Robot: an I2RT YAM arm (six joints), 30 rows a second.
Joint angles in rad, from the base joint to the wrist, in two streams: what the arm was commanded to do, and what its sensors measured. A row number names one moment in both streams.
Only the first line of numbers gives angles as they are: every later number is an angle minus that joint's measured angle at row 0.
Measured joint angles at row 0: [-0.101 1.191 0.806 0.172 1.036 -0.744]
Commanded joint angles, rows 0 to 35: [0.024 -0.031 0.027 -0.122 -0.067 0.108]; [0.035 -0.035 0.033 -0.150 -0.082 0.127]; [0.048 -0.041 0.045 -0.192 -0.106 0.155]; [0.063 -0.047 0.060 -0.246 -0.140 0.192]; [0.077 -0.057 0.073 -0.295 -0.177 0.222]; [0.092 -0.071 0.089 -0.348 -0.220 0.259]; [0.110 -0.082 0.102 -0.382 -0.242 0.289]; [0.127 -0.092 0.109 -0.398 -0.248 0.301]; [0.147 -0.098 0.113 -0.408 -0.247 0.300]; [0.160 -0.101 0.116 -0.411 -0.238 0.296]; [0.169 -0.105 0.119 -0.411 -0.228 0.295]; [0.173 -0.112 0.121 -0.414 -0.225 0.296]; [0.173 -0.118 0.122 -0.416 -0.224 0.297]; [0.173 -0.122 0.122 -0.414 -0.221 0.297]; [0.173 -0.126 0.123 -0.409 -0.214 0.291]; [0.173 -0.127 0.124 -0.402 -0.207 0.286]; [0.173 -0.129 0.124 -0.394 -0.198 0.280]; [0.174 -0.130 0.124 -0.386 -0.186 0.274]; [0.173 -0.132 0.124 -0.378 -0.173 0.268]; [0.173 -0.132 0.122 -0.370 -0.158 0.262]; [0.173 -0.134 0.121 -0.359 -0.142 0.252]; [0.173 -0.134 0.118 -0.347 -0.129 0.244]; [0.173 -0.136 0.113 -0.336 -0.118 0.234]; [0.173 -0.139 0.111 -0.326 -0.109 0.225]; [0.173 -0.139 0.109 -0.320 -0.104 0.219]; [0.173 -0.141 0.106 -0.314 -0.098 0.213]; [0.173 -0.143 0.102 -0.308 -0.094 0.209]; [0.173 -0.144 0.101 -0.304 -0.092 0.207]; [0.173 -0.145 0.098 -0.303 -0.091 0.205]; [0.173 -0.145 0.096 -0.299 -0.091 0.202]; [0.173 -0.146 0.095 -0.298 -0.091 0.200]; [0.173 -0.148 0.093 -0.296 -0.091 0.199]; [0.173 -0.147 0.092 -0.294 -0.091 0.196]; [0.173 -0.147 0.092 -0.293 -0.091 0.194]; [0.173 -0.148 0.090 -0.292 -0.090 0.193]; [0.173 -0.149 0.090 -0.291 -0.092 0.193]
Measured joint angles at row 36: [0.169 -0.133 0.102 -0.316 -0.108 0.198]
